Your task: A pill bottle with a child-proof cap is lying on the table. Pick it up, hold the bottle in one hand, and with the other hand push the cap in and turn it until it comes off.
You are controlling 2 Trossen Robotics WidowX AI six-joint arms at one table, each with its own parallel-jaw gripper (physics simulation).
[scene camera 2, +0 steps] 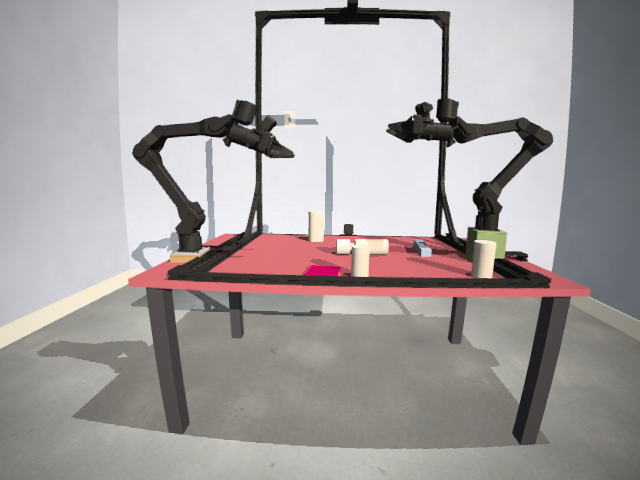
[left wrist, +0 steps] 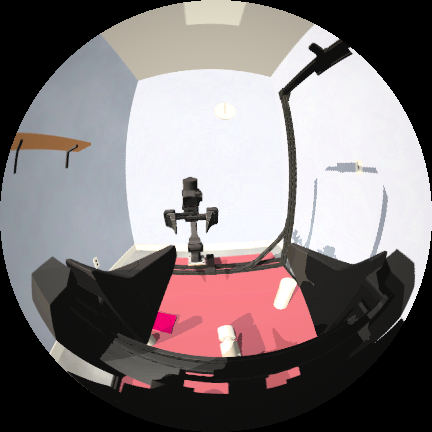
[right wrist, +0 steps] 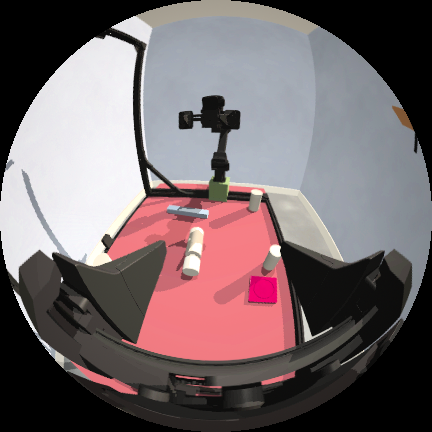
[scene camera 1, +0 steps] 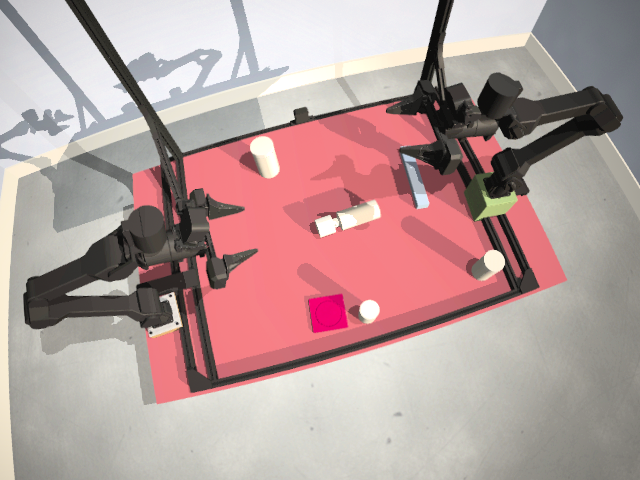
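Observation:
The pill bottle [scene camera 1: 360, 214] [scene camera 2: 378, 246] [left wrist: 230, 348] [right wrist: 195, 240] is a cream cylinder lying on its side near the middle of the red table. Its white cap [scene camera 1: 326, 226] [scene camera 2: 342, 246] [left wrist: 226, 333] [right wrist: 191, 265] is at the picture-left end in both scene views, beyond a narrow neck. My left gripper [scene camera 1: 395, 129] [scene camera 2: 388, 130] [left wrist: 233, 250] is open and empty, high above the table on the right of the scene views. My right gripper [scene camera 1: 250, 230] [scene camera 2: 293, 154] [right wrist: 224, 247] is open and empty, above the table on the left, on the cap's side.
Upright cream cylinders stand at the back [scene camera 1: 265, 157], front [scene camera 1: 368, 311] and front right [scene camera 1: 489, 264]. A magenta square [scene camera 1: 328, 313] lies beside the front one. A light blue bar [scene camera 1: 415, 181] lies right of the bottle. Black rails [scene camera 1: 361, 344] frame the work area.

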